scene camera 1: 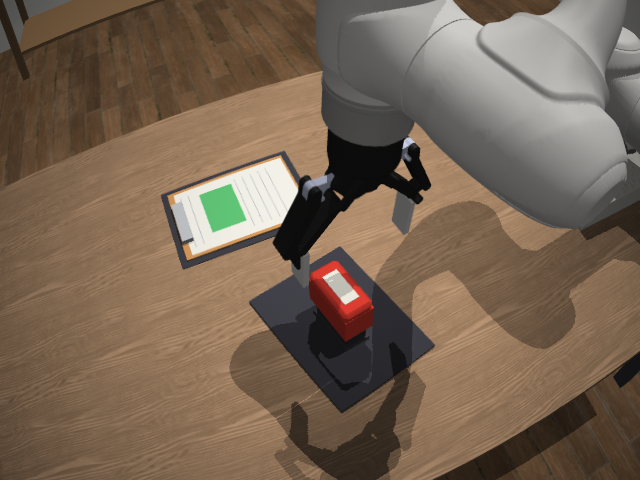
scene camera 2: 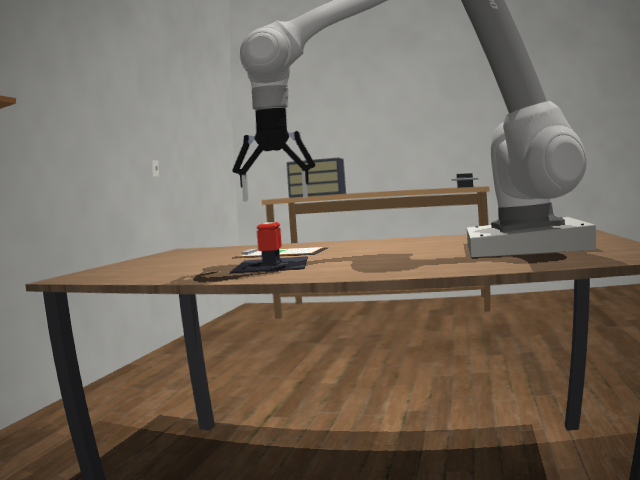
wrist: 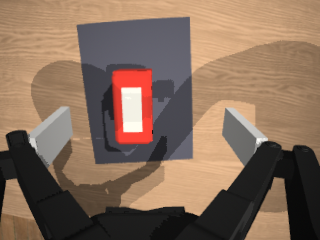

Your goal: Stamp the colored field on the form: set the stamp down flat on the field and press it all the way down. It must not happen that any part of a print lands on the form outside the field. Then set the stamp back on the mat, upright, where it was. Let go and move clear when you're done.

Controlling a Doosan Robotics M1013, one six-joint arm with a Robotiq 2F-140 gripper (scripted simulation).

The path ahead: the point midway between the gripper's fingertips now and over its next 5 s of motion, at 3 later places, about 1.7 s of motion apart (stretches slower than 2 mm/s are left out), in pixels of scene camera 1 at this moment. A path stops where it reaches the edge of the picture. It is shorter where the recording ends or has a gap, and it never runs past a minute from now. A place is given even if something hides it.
My gripper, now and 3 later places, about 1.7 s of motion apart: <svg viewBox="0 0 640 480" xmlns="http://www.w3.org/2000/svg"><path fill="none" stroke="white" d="M352 251L279 163L244 118L310 221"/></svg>
